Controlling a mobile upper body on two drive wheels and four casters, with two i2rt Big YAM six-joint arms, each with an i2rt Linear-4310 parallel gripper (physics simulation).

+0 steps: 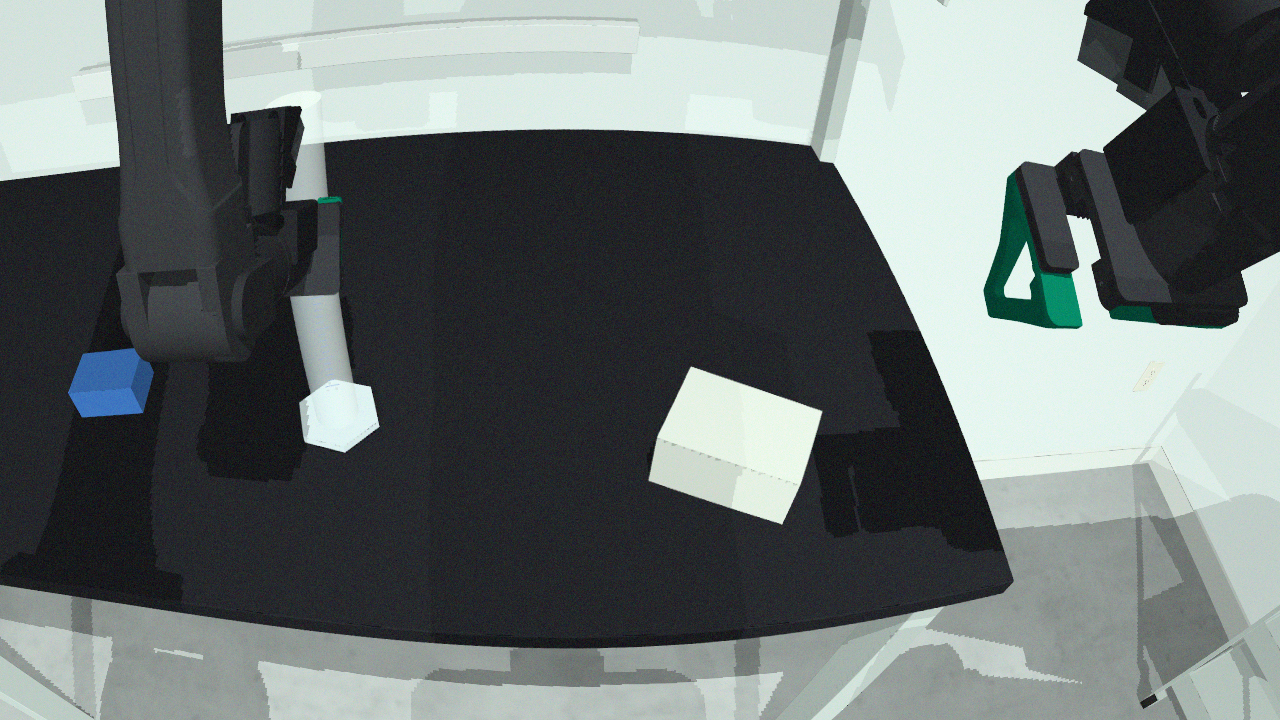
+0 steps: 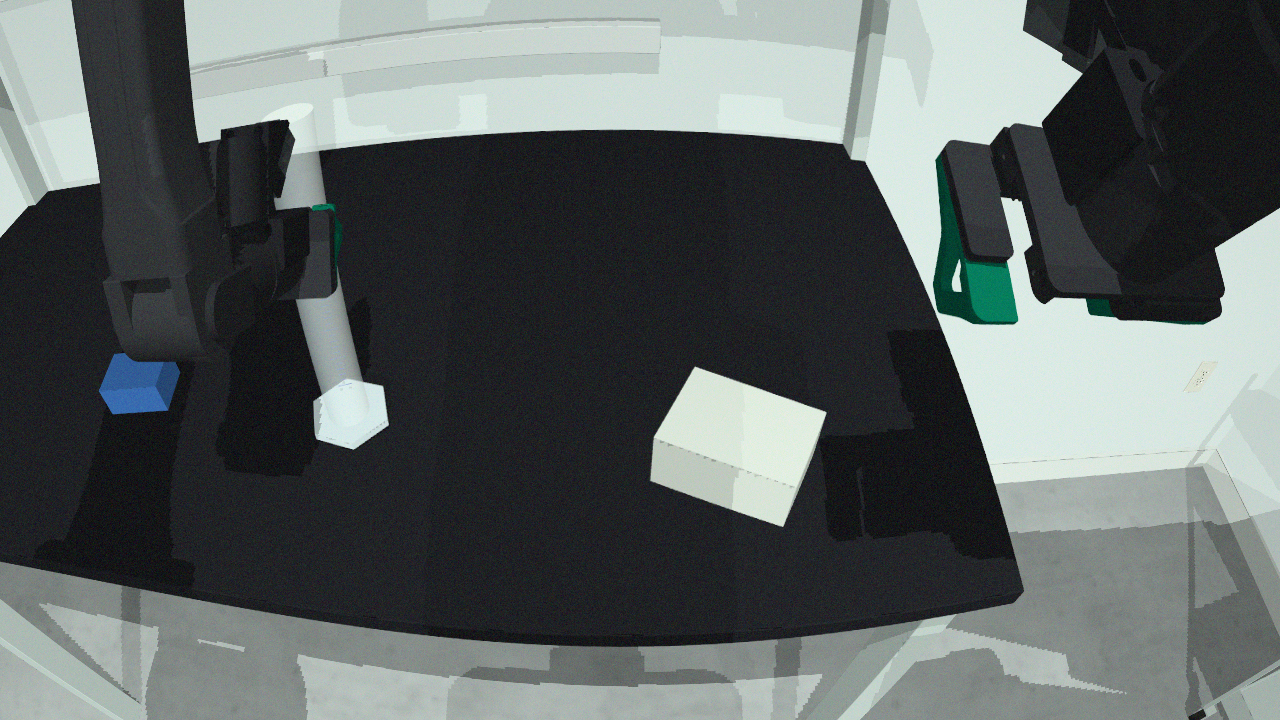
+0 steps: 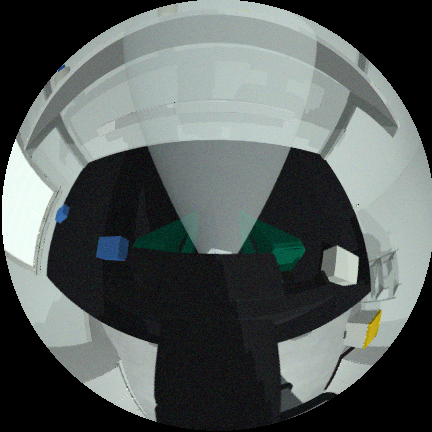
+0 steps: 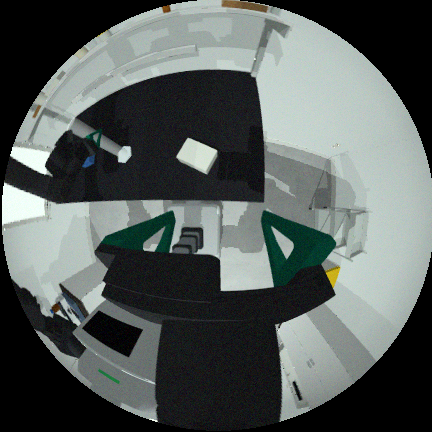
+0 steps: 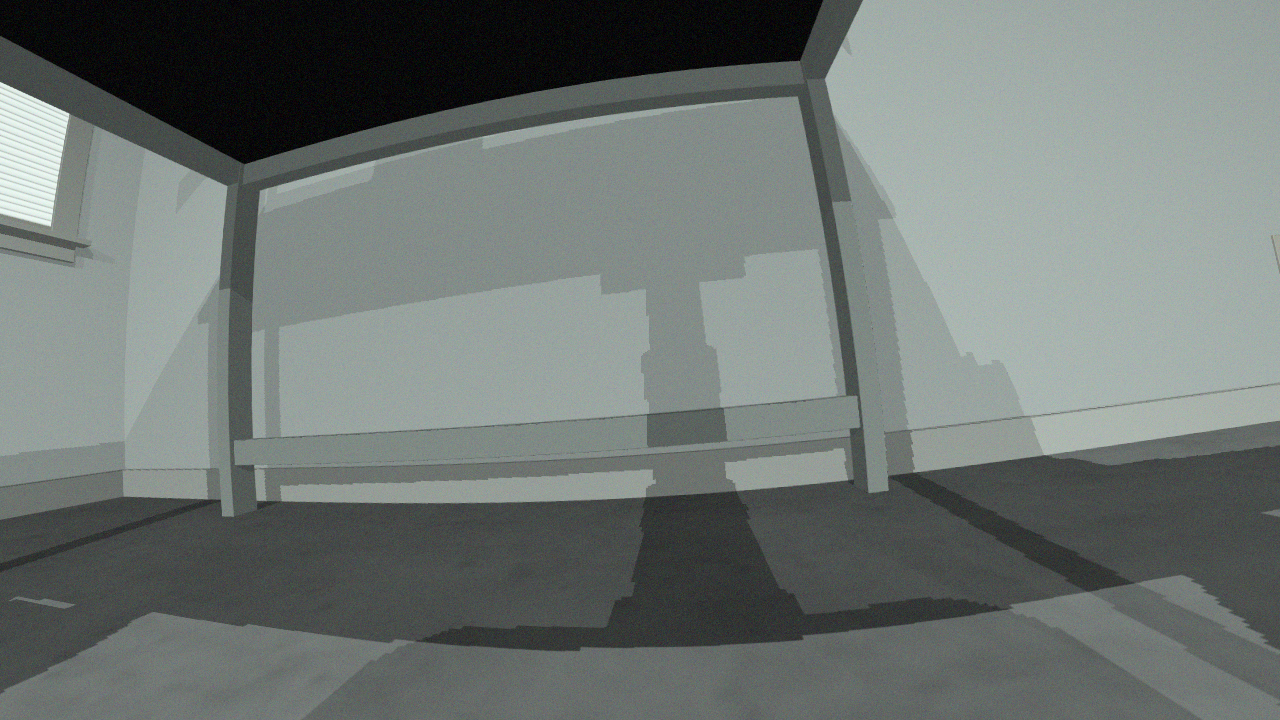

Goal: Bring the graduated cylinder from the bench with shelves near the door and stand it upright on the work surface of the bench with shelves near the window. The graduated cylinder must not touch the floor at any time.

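Frame: origin at the left arm's base, x ahead, y left, z up, level; metres.
Seen in the pictures: left gripper, fingertip midpoint: [image 2: 318, 234] [image 3: 217, 214] [image 4: 97, 131]; right gripper, fingertip midpoint: [image 1: 1053, 305] [image 2: 1019, 299] [image 4: 217, 214].
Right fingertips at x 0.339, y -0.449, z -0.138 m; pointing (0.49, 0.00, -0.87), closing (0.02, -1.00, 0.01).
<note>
Pixels of each thing's top centre, then the offset from my right fingertips to it. Level surfaces: height alone.
- graduated cylinder, middle of its top: [image 1: 290, 107] [image 2: 282, 120] [image 4: 68, 126] dx +0.247, dy +0.438, dz -0.033 m
- black bench top, its level: dz -0.357 m
- blue block, middle of its top: [image 1: 105, 370] [image 2: 133, 369] [image 3: 106, 246] [image 4: 84, 158] dx +0.259, dy +0.735, dz -0.317 m
- cream box, middle of its top: [image 2: 744, 425] [image 1: 744, 424] [image 3: 347, 265] [image 4: 195, 153] dx +0.183, dy +0.077, dz -0.299 m
The graduated cylinder [image 1: 324, 344] [image 2: 331, 340] [image 3: 220, 185] [image 4: 110, 145] is a tall, translucent pale tube with a white hexagonal base. It looks upright over the left part of the black bench top [image 1: 554, 313] [image 2: 572, 313] [image 4: 225, 100]. Its base appears at or very close to the surface; exact contact cannot be told. My left gripper [image 1: 324, 246] [image 2: 320, 250] [image 3: 217, 214] is shut on the cylinder's tube; its arm hides part of it. My right gripper [image 1: 1096, 313] [image 2: 1049, 311] [image 4: 217, 214] is open and empty, off the bench's right edge.
A blue block [image 1: 110, 383] [image 2: 138, 383] [image 3: 112, 248] lies left of the cylinder. A cream box [image 1: 738, 434] [image 2: 738, 434] [image 3: 341, 265] [image 4: 197, 155] lies toward the right. A shelf [image 3: 215, 31] spans above the bench's back. A bright window [image 3: 22, 210] is at the left.
</note>
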